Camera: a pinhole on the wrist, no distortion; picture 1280 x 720 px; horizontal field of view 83.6 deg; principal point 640.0 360.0 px. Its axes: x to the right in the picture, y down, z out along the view. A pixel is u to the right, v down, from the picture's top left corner.
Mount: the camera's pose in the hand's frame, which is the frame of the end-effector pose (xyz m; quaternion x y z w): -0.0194 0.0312 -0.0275 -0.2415 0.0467 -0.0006 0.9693
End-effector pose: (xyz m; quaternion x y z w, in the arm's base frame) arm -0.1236 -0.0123 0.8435 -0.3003 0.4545 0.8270 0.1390
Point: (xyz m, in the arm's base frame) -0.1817 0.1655 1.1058
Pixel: 310.2 181.4
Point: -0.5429 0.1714 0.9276
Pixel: 1069.1 256.2
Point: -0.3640 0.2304 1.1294
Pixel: 601.6 243.5
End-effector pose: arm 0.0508 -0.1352 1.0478 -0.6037 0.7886 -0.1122 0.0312
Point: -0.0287 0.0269 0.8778
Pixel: 64.9 502.7
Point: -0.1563 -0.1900 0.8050
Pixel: 825.9 517.4
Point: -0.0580 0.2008 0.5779
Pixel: 82.9 417.0
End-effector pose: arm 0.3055 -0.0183 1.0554 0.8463 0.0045 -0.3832 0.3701
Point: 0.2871 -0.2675 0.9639
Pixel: 944.7 260.7
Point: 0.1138 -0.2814 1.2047
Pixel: 241.9 499.9
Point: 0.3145 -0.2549 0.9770
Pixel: 1005.1 313.2
